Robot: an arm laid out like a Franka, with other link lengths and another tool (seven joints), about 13 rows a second.
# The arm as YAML. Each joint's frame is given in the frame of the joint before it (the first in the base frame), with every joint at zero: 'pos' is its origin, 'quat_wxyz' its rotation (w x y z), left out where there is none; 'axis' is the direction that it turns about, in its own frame. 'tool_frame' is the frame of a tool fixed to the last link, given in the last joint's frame.
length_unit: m
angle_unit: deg
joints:
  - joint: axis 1
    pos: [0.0, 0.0, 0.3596]
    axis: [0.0, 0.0, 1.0]
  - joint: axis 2
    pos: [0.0, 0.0, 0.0]
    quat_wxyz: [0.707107, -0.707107, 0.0, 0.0]
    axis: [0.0, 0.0, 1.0]
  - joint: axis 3
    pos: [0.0, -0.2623, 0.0]
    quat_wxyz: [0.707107, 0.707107, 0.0, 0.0]
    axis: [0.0, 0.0, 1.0]
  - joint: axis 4
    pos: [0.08, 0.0, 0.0]
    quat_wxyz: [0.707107, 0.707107, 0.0, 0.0]
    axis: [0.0, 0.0, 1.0]
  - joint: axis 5
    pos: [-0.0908, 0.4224, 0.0]
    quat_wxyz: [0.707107, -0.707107, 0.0, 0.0]
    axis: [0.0, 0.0, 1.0]
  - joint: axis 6
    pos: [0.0, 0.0, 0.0]
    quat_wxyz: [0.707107, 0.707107, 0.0, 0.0]
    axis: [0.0, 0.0, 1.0]
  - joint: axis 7
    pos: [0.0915, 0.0, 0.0]
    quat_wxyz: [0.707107, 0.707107, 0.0, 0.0]
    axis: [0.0, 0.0, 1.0]
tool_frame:
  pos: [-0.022, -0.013, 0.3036]
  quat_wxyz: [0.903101, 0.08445, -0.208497, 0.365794]
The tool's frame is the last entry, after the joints.
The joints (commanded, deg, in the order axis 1, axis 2, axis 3, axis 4, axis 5, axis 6, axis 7), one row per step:
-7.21, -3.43, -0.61, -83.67, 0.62, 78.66, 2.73
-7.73, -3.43, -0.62, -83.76, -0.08, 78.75, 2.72
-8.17, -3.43, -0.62, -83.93, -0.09, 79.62, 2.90
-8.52, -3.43, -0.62, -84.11, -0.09, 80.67, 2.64
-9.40, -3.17, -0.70, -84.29, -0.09, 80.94, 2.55
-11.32, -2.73, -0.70, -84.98, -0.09, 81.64, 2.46
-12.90, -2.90, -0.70, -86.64, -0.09, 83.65, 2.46
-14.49, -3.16, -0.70, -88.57, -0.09, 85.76, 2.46
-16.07, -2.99, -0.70, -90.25, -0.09, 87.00, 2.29
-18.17, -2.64, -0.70, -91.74, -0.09, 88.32, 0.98
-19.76, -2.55, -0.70, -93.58, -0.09, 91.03, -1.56
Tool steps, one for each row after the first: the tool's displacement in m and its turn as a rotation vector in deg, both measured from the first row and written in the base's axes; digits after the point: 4 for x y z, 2 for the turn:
-0.0008, -0.0087, -0.0008, -0.68, 0.10, -0.64
0.0029, -0.0133, -0.0012, -0.80, -0.59, -1.26
0.0074, -0.0174, -0.0015, -0.92, -1.45, -1.36
0.0076, -0.0266, -0.0051, -0.90, -1.28, -2.23
0.0073, -0.0450, -0.0141, -0.85, -0.84, -4.05
0.0098, -0.0609, -0.0239, -0.96, -1.34, -5.63
0.0112, -0.0770, -0.0350, -1.07, -1.76, -7.22
0.0086, -0.0921, -0.0494, -0.96, -1.15, -8.63
0.0045, -0.1126, -0.0639, -0.84, -0.63, -9.41
0.0059, -0.1306, -0.0773, -1.02, -1.40, -8.46

